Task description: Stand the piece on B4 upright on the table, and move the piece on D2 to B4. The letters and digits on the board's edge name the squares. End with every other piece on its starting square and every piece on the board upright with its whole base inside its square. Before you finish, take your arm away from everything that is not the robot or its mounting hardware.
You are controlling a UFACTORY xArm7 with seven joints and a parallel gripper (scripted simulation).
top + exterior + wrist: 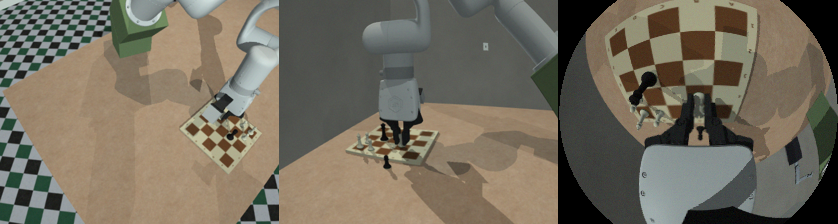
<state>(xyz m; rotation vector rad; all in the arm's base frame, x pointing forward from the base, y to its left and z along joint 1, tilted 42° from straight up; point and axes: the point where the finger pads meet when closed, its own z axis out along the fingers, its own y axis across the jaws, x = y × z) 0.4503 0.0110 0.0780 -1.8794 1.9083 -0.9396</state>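
The white rook-like piece lies 1 cm below my hand. From my hand the other things lie so: chessboard: 4 cm to the right, 4 cm below, 3 cm ahead; black piece: 7 cm ahead, 5 cm to the right, 1 cm below; black pawn: 10 cm to the left, 3 cm below, 1 cm ahead.
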